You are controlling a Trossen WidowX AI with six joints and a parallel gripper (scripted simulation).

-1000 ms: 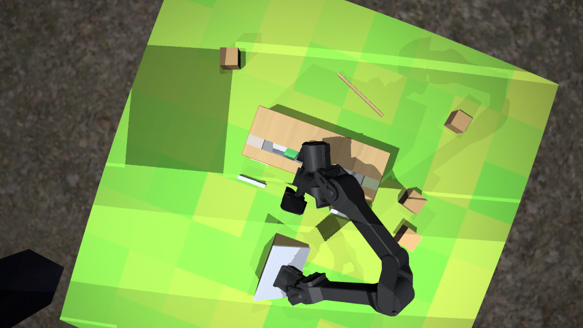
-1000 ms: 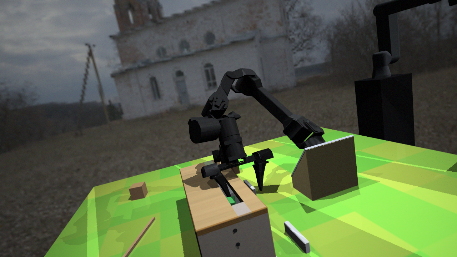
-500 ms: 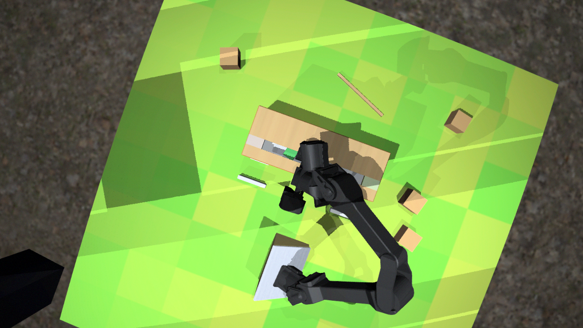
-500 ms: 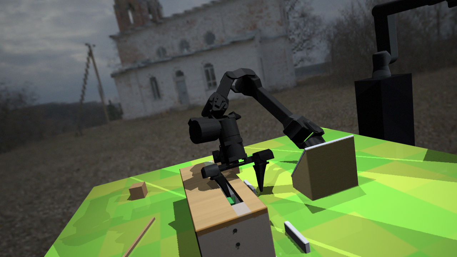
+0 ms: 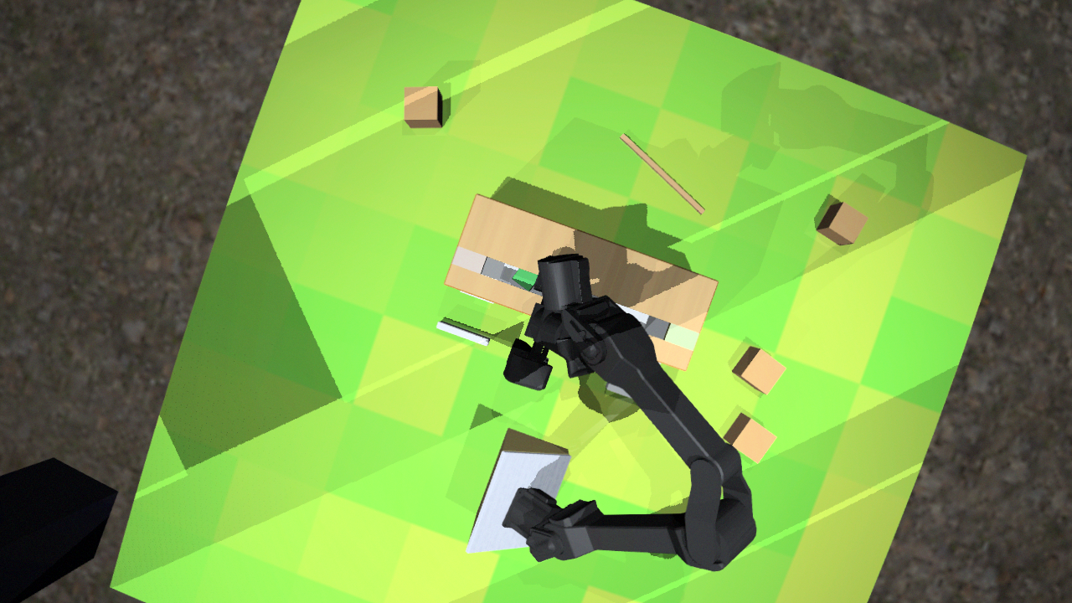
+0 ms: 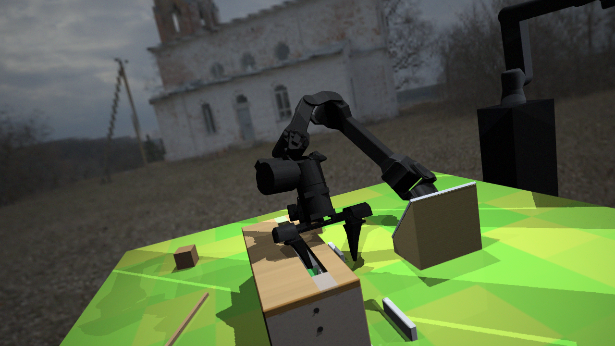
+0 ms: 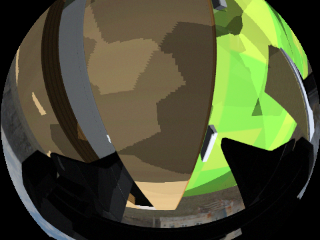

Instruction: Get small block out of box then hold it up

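My gripper tip is 50 mm short of the green block and 30 mm to the right of it. Also, from my gripper tip: wooden-topped box: 60 mm to the right, 40 mm ahead, 20 mm below; then thin stick: 300 mm ahead, 110 mm to the right, 80 mm below.
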